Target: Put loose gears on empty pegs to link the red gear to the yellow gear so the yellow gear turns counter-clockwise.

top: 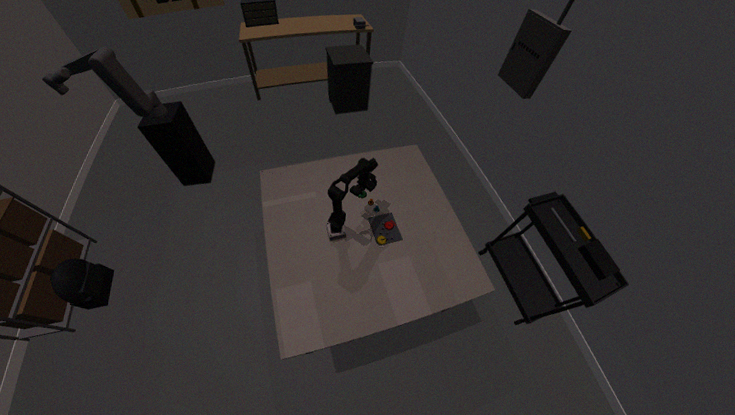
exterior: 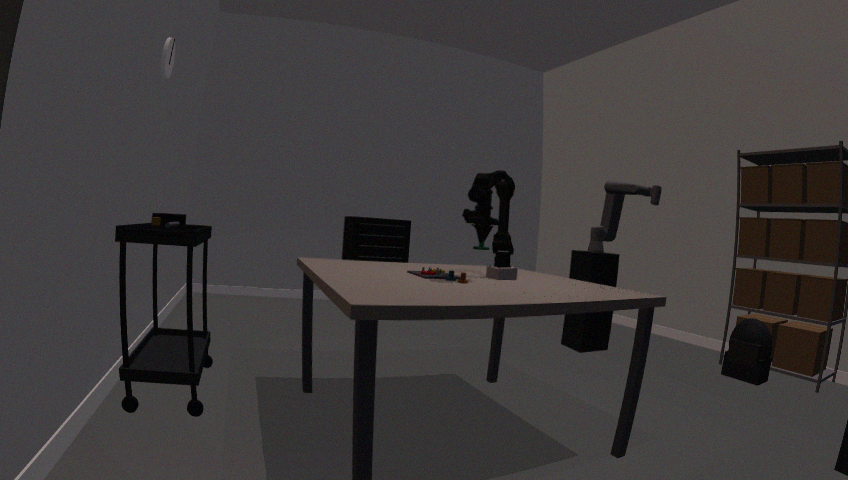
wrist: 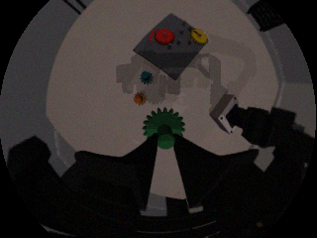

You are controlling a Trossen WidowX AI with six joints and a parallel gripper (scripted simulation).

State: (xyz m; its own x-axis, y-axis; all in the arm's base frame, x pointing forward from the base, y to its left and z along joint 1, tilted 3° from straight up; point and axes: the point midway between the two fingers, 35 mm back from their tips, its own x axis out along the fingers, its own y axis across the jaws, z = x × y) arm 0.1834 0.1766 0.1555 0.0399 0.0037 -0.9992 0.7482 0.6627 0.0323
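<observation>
The grey board lies 200 mm to the right of my gripper tip, 160 mm below it and 130 mm ahead of it. Round my gripper tip: teal gear: 150 mm below, 100 mm ahead, 50 mm to the right; orange gear: 150 mm below, 70 mm ahead, 20 mm to the left; green gear: 10 mm below.
</observation>
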